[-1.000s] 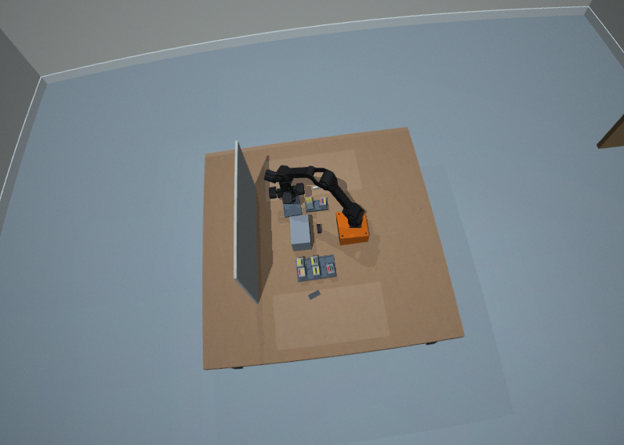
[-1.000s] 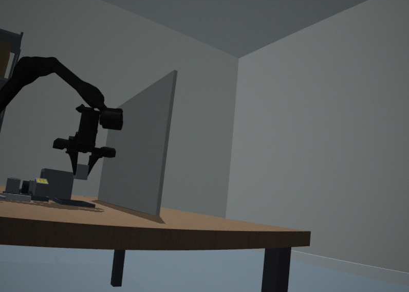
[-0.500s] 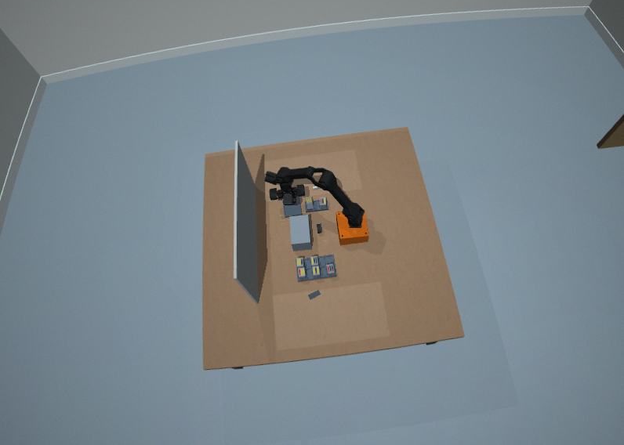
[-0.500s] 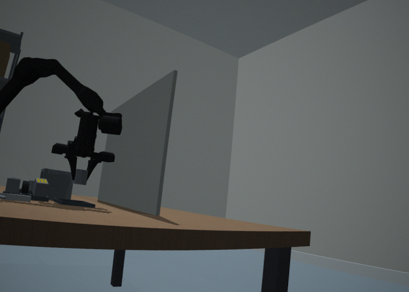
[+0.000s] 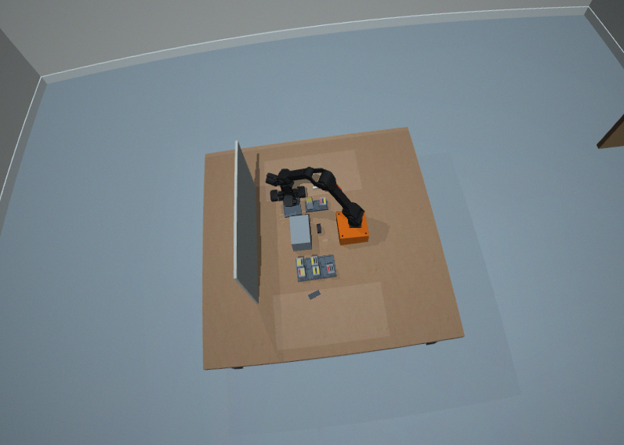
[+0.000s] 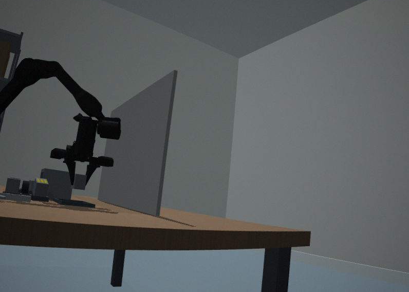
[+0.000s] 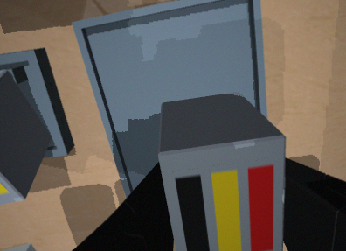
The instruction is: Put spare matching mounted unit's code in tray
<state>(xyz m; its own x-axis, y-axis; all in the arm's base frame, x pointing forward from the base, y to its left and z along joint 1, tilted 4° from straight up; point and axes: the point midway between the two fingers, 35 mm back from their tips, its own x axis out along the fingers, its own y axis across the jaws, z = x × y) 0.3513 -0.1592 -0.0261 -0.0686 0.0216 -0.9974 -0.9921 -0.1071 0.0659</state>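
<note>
Right now the flat grey tray is 50 mm below my gripper tip and 10 mm behind it. The rest, counted from my gripper tip: grey spare block: 20 mm above; then tall grey panel: 210 mm to the left, 190 mm ahead, 170 mm above; then grey mounted unit: 200 mm to the left, 60 mm behind, 10 mm below.
</note>
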